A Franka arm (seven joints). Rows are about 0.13 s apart.
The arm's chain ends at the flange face. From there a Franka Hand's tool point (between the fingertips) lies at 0.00 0.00 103.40 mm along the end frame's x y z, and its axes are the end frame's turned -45 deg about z.
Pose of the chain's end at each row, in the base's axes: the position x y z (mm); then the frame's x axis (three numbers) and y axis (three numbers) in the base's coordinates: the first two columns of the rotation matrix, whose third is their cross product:
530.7, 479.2, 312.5, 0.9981, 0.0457, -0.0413, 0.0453, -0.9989, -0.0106
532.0, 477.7, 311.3, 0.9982, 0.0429, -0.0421, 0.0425, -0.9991, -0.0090
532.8, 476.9, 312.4, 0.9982, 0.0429, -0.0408, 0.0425, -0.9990, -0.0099
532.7, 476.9, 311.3, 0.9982, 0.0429, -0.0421, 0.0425, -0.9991, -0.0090
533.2, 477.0, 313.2, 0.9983, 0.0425, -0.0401, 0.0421, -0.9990, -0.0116
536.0, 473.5, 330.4, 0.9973, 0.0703, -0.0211, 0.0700, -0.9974, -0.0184
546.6, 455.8, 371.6, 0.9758, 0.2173, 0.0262, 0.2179, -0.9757, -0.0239
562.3, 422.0, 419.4, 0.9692, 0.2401, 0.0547, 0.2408, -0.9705, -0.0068
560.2, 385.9, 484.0, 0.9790, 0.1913, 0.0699, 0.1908, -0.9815, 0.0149
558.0, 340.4, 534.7, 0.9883, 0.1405, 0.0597, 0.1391, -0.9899, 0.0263
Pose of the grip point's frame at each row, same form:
526.4, 480.1, 209.2, 0.6737, 0.7386, -0.0217, 0.7378, -0.6740, -0.0367
527.6, 478.4, 208.0, 0.6758, 0.7368, -0.0234, 0.7359, -0.6761, -0.0361
528.5, 477.7, 209.1, 0.6758, 0.7367, -0.0218, 0.7359, -0.6761, -0.0359
528.3, 477.6, 208.0, 0.6758, 0.7368, -0.0234, 0.7359, -0.6761, -0.0361
529.0, 478.0, 209.9, 0.6761, 0.7365, -0.0202, 0.7357, -0.6763, -0.0366
533.7, 475.2, 227.0, 0.6557, 0.7550, -0.0019, 0.7547, -0.6556, -0.0279
548.7, 458.8, 268.3, 0.5359, 0.8436, 0.0354, 0.8441, -0.5363, 0.0016
567.6, 424.0, 316.2, 0.5151, 0.8560, 0.0435, 0.8556, -0.5165, 0.0339
567.6, 385.8, 380.9, 0.5573, 0.8293, 0.0389, 0.8272, -0.5588, 0.0600
564.5, 338.6, 431.5, 0.6005, 0.7993, 0.0236, 0.7972, -0.6006, 0.0608

